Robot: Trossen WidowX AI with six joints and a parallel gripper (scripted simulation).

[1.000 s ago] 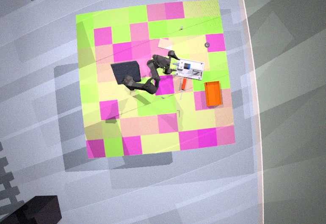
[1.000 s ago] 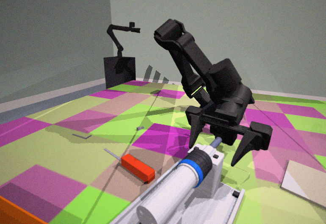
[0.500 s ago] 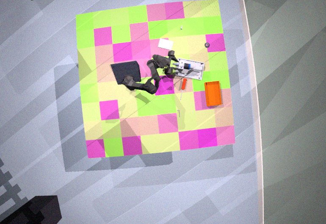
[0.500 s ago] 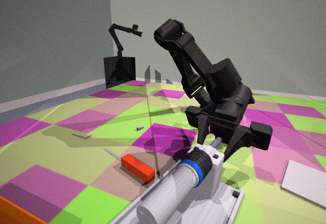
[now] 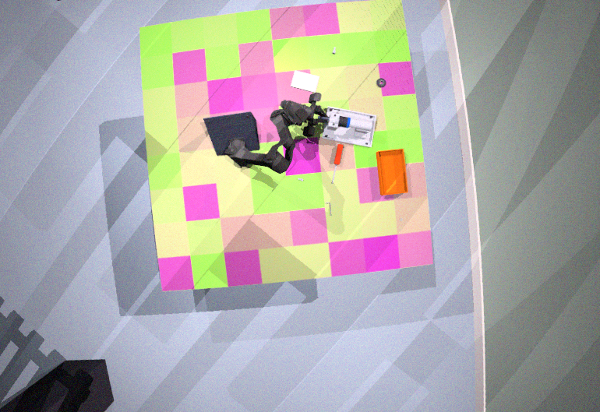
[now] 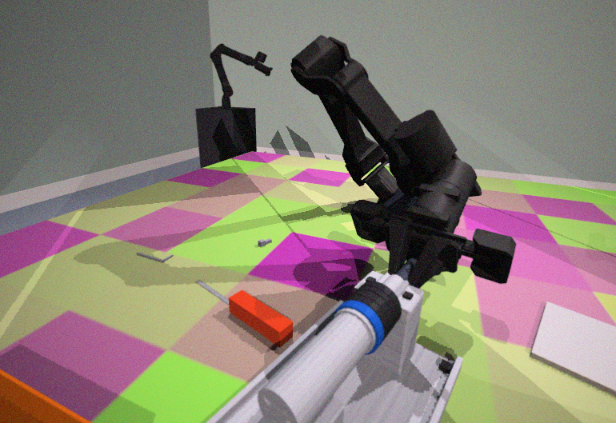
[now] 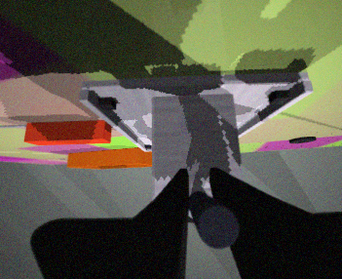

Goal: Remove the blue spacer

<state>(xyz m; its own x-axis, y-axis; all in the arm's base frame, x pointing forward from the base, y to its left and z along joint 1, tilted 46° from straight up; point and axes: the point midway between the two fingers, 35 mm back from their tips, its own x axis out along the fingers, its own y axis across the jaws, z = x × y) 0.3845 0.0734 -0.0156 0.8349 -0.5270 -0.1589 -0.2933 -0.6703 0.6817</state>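
Right now the grey-blue shaft is 50 mm ahead of my gripper tip, 20 mm above it and 10 mm to the right of it. From my gripper tip the other things lie so: small bolt 240 mm to the right, 150 mm behind, 60 mm below; beige card 210 mm to the left, 80 mm behind, 60 mm below; blue spacer 80 mm ahead, 30 mm to the right, 20 mm above.
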